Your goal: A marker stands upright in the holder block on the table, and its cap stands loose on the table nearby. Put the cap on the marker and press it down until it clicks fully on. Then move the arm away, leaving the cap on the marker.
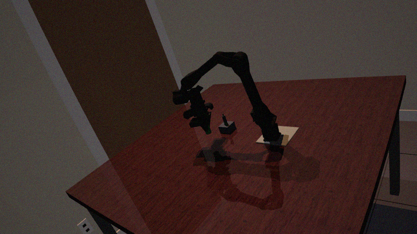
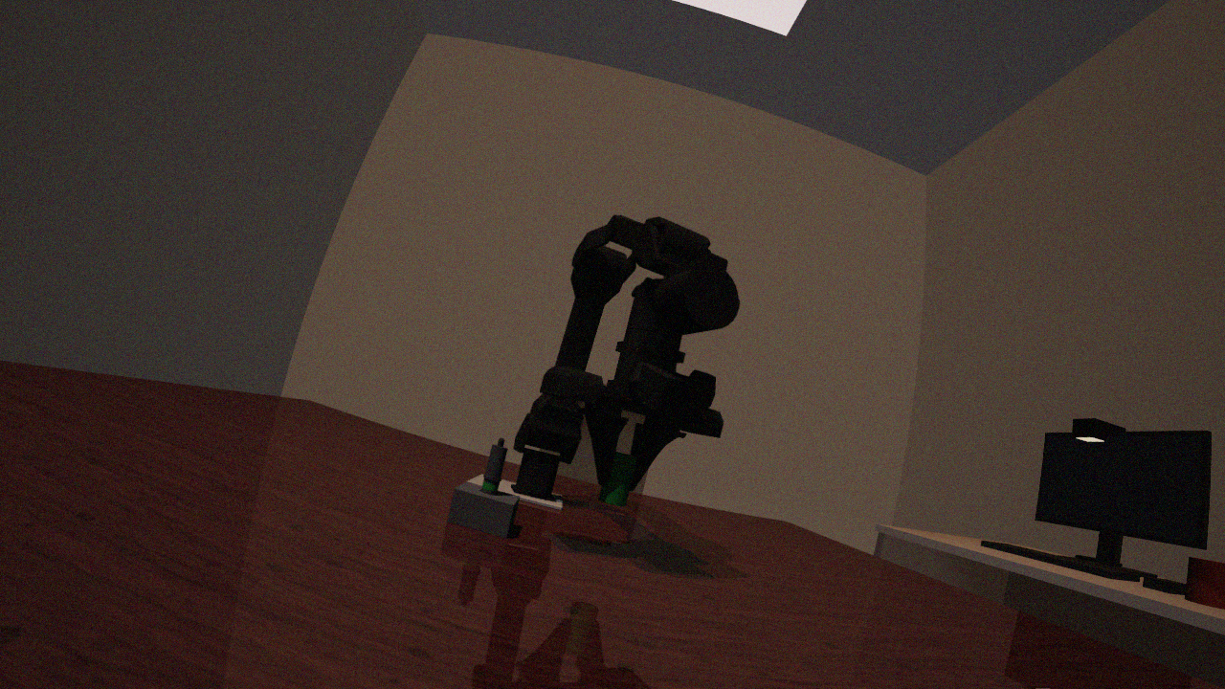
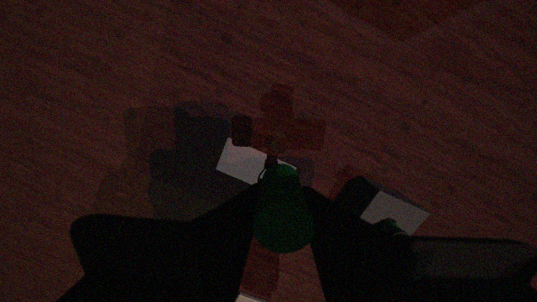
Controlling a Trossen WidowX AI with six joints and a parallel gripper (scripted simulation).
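My gripper tip is now 120 mm to the left of the grey holder block, 60 mm above it and 30 mm past it. Round my gripper tip: green cap 10 mm above.
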